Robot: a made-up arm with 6 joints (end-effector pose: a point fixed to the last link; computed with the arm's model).
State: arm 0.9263 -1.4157 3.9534 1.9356 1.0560 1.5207
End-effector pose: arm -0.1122 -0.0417 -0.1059 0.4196 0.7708 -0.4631 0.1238
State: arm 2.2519 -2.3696 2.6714 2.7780 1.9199 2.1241
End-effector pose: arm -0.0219 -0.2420 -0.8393 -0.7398 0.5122 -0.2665 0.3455
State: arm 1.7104 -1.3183 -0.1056 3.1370 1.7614 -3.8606
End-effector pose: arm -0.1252 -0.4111 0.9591 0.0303 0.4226 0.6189 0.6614
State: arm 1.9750 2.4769 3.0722 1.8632 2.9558 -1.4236
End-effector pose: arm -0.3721 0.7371 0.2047 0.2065 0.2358 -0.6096 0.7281
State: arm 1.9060 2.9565 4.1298 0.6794 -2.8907 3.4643
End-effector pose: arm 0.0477 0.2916 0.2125 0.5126 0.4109 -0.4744 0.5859
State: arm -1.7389 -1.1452 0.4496 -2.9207 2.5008 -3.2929
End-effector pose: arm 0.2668 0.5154 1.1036 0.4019 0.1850 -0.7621 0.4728
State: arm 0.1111 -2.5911 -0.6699 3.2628 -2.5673 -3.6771
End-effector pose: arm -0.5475 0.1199 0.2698 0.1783 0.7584 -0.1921 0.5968
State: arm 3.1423 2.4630 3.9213 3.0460 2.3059 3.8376
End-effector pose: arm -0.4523 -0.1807 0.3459 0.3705 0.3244 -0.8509 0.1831
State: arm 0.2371 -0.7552 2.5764 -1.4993 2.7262 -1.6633
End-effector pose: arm -1.0639 -0.2704 0.7182 0.1098 -0.0823 -0.0815 0.9872
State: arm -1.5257 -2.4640 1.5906 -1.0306 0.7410 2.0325
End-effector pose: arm -0.1342 0.9068 -0.7053 0.1254 0.8867 -0.0827 0.4372
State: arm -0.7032 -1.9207 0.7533 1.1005 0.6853 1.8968
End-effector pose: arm -0.9990 0.7392 0.1278 0.1328 0.0981 0.7879 0.5932
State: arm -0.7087 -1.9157 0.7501 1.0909 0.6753 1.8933
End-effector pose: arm -0.9955 0.7432 0.1368 0.1399 0.1017 0.7892 0.5893
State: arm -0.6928 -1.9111 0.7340 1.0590 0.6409 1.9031
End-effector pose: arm -1.0077 0.7211 0.1553 0.1528 0.1076 0.8042 0.5642
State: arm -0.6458 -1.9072 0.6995 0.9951 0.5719 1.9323
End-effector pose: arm -1.0392 0.6596 0.1871 0.1750 0.1159 0.8359 0.5071
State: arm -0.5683 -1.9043 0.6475 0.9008 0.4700 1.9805
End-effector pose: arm -1.0806 0.5565 0.2314 0.2092 0.1252 0.8758 0.4166
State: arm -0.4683 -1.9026 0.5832 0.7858 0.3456 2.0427
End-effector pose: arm -1.1153 0.4206 0.2832 0.2559 0.1345 0.9087 0.3013
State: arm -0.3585 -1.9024 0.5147 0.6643 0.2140 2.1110
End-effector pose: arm -1.1297 0.2709 0.3352 0.3111 0.1445 0.9223 0.1780
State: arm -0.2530 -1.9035 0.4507 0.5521 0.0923 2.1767
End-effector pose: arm -1.1214 0.1306 0.3804 0.3668 0.1562 0.9147 0.0667
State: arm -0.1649 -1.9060 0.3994 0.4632 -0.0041 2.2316
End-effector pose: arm -1.0998 0.0187 0.4132 -0.4127 -0.1685 -0.8950 0.0175
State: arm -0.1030 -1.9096 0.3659 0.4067 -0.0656 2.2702
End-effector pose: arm -1.0788 -0.0558 0.4315 -0.4418 -0.1782 -0.8765 0.0693
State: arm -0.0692 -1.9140 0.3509 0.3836 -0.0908 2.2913
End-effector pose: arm -1.0678 -0.0944 0.4363 -0.4526 -0.1825 -0.8680 0.0918
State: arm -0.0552 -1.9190 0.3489 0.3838 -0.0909 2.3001
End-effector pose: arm -1.0666 -0.1093 0.4320 -0.4505 -0.1819 -0.8688 0.0956
